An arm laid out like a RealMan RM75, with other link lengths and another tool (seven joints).
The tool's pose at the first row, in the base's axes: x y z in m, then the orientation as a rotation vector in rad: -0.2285, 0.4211, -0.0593, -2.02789, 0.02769, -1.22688
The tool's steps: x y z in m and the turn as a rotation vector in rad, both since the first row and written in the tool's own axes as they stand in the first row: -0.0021, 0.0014, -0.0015, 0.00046, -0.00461, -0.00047; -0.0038, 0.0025, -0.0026, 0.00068, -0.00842, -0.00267; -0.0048, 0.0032, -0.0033, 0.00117, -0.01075, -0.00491; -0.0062, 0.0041, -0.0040, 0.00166, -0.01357, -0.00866; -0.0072, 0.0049, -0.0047, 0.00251, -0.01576, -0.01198; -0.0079, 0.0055, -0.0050, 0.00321, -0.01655, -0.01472; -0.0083, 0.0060, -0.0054, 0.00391, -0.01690, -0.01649; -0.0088, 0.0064, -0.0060, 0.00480, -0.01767, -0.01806; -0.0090, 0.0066, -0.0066, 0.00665, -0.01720, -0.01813; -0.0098, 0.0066, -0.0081, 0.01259, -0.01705, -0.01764; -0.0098, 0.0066, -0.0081, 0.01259, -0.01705, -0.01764; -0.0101, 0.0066, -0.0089, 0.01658, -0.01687, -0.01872; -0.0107, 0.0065, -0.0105, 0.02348, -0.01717, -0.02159; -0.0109, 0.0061, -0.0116, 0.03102, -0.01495, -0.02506; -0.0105, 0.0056, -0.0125, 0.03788, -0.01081, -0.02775
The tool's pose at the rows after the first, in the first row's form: -0.2303, 0.4200, -0.0613, -2.03041, 0.02471, -1.22238; -0.2317, 0.4192, -0.0630, -2.03306, 0.02052, -1.21981; -0.2325, 0.4187, -0.0640, -2.03459, 0.01683, -1.21872; -0.2335, 0.4182, -0.0654, -2.03678, 0.01137, -1.21805; -0.2343, 0.4176, -0.0665, -2.03816, 0.00642, -1.21768; -0.2347, 0.4172, -0.0673, -2.03869, 0.00283, -1.21841; -0.2351, 0.4168, -0.0678, -2.03871, 0.00044, -1.21899; -0.2357, 0.4163, -0.0683, -2.03878, -0.00207, -1.21898; -0.2362, 0.4159, -0.0684, -2.03691, -0.00305, -1.21910; -0.2377, 0.4153, -0.0686, -2.03156, -0.00612, -1.21767; -0.2377, 0.4153, -0.0686, -2.03156, -0.00612, -1.21767; -0.2385, 0.4150, -0.0686, -2.02825, -0.00957, -1.21765; -0.2401, 0.4143, -0.0686, -2.02312, -0.01683, -1.21759; -0.2412, 0.4141, -0.0682, -2.01604, -0.02387, -1.22031; -0.2418, 0.4137, -0.0674, -2.00822, -0.02877, -1.22464
